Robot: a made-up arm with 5 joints.
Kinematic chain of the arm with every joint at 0, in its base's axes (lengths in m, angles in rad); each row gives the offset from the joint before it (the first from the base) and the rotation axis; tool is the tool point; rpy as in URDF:
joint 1: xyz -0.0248 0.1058 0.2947 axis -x
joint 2: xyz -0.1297 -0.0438 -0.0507 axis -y
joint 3: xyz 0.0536 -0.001 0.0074 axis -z
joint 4: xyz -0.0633 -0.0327 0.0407 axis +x
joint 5: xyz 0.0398 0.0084 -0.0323 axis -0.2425 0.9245 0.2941
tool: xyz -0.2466 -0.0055 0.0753 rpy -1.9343 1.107 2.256
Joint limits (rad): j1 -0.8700..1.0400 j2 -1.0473..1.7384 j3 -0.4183..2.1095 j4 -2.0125..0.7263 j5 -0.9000..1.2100
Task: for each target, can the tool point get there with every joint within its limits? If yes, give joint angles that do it. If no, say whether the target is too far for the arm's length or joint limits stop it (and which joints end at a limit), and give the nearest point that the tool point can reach.
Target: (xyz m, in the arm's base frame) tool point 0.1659 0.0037 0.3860
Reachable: no: joint limits stop it (at a limit: joint 1, joint 3, joint 5) | nearest point 0.1133 0.0254 0.3462 | short by 0.069 m
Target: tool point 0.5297 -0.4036 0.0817
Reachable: no: too far | nearest point 0.0706 -0.1083 0.2052 | short by 0.560 m
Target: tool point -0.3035 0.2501 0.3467
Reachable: yes | joints -0.3125 0.1889 0.9152 0.0492 -0.0370
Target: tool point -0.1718 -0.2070 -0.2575
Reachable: no: too far | nearest point -0.1880 -0.0709 -0.0173 | short by 0.277 m
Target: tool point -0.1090 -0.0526 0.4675
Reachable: yes | joints -0.0835 -0.7379 -0.2046 0.0838 0.5730
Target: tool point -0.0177 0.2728 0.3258
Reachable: yes | joints 0.8716 0.5247 1.6062 -1.3480 0.8721
